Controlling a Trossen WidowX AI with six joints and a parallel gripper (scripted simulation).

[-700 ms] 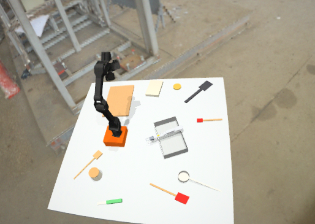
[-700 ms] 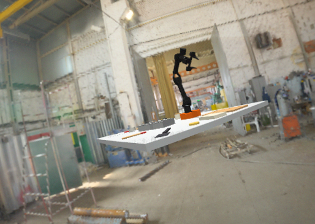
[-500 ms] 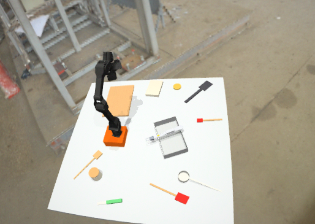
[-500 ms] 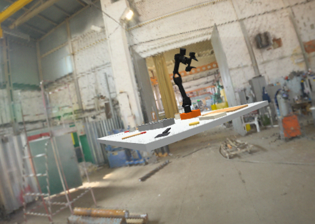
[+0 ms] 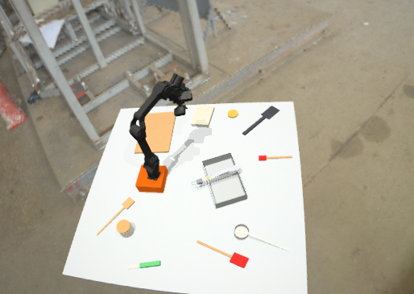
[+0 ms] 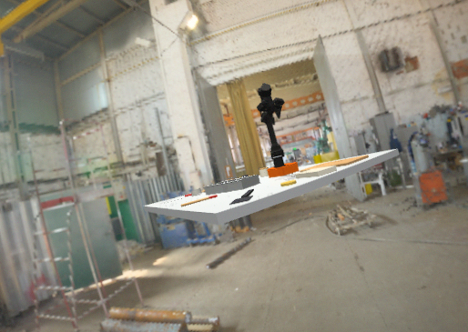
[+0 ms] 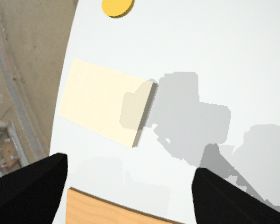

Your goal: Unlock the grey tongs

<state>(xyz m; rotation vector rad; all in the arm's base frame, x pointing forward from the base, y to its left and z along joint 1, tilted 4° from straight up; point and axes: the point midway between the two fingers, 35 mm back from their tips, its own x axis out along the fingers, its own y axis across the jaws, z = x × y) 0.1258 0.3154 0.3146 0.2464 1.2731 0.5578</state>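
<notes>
The yellow lock piece lies 180 mm ahead of my gripper tip, 300 mm to the right of it and 260 mm below it. From my gripper tip the other things lie so: wooden board: 310 mm behind, 20 mm to the left, 320 mm below; cream block: 30 mm behind, 210 mm to the left, 310 mm below; grey roasting tin: 260 mm ahead, 270 mm to the right, 300 mm below.
</notes>
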